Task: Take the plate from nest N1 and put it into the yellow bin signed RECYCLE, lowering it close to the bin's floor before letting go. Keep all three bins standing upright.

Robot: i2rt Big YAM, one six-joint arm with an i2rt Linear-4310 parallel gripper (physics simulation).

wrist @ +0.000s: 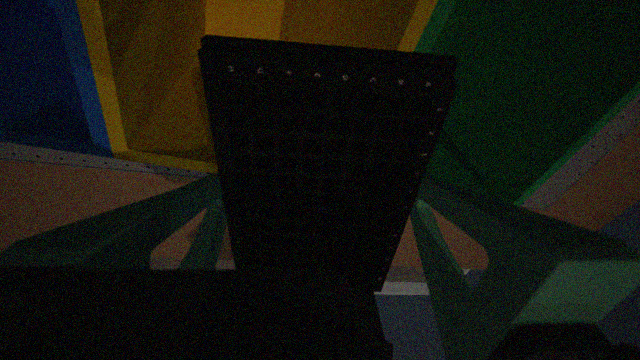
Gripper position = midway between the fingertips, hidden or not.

Note:
I see my gripper (319, 181), a green bin (532, 90), a black plate (321, 150), a yellow bin (146, 68) and a blue bin (57, 106).

